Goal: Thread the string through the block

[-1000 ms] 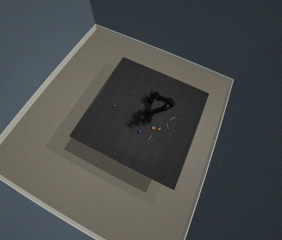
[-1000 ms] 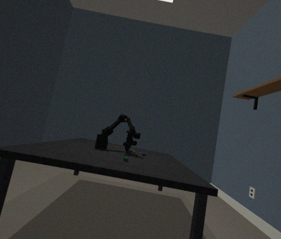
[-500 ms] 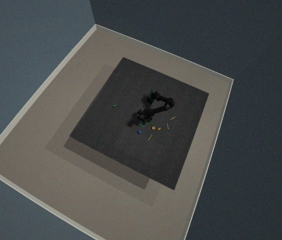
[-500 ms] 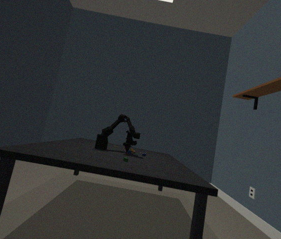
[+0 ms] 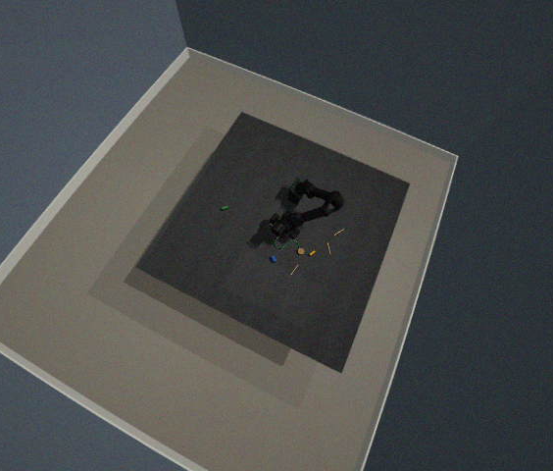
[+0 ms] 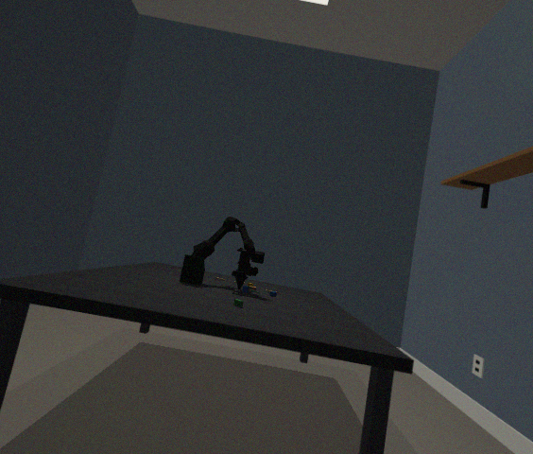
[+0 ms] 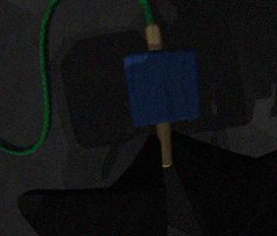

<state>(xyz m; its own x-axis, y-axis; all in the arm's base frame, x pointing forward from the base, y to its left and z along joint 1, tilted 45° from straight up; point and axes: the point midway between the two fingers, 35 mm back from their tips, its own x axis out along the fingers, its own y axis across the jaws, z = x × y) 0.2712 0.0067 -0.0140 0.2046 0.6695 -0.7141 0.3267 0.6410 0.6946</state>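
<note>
The blue block lies 30 mm ahead of my gripper tip, 10 mm to the right of it and 10 mm above it. Also, from my gripper tip: thin wooden stick (40 mm ahead, 10 mm to the right, 10 mm above); yellow piece (80 mm ahead, 210 mm to the left); round wooden button (90 mm ahead, 140 mm to the left).
</note>
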